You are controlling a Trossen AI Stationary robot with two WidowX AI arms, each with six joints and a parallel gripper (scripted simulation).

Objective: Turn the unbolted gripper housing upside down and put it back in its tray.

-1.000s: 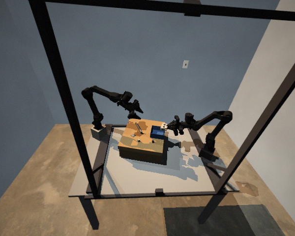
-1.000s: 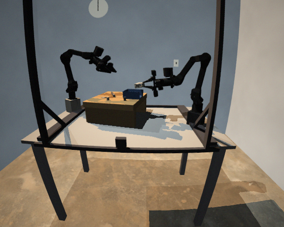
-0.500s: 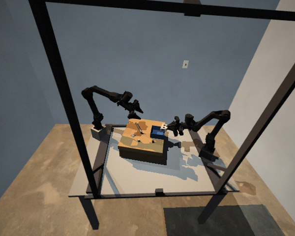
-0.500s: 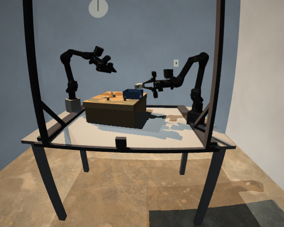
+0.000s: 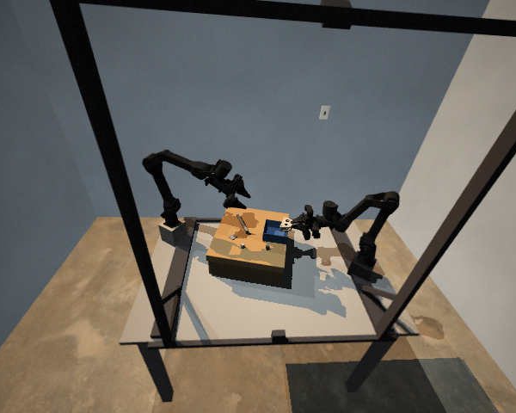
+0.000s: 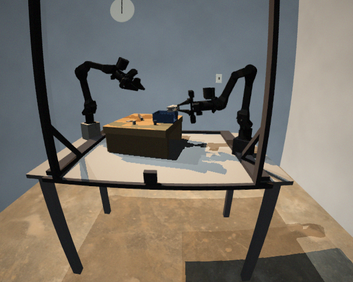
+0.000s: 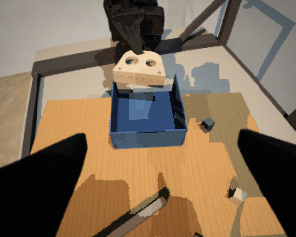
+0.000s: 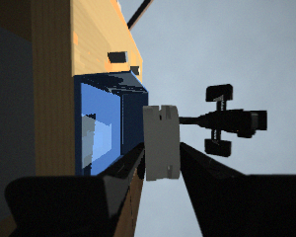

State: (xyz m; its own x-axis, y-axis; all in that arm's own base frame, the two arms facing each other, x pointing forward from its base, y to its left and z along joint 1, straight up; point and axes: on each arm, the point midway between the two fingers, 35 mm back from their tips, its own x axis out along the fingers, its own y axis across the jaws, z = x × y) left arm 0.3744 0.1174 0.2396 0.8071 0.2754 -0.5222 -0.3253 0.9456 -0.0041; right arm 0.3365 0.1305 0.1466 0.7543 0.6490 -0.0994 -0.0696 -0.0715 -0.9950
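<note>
My right gripper is now 50 mm to the right of the gripper housing half and 10 mm past it. From my right hand the other things lie so: white gripper housing: 50 mm to the left, 10 mm below, 10 mm behind; then grey rod: 280 mm to the left, 70 mm below, 20 mm ahead; then wooden block: 220 mm to the left, 140 mm below, 20 mm behind.
</note>
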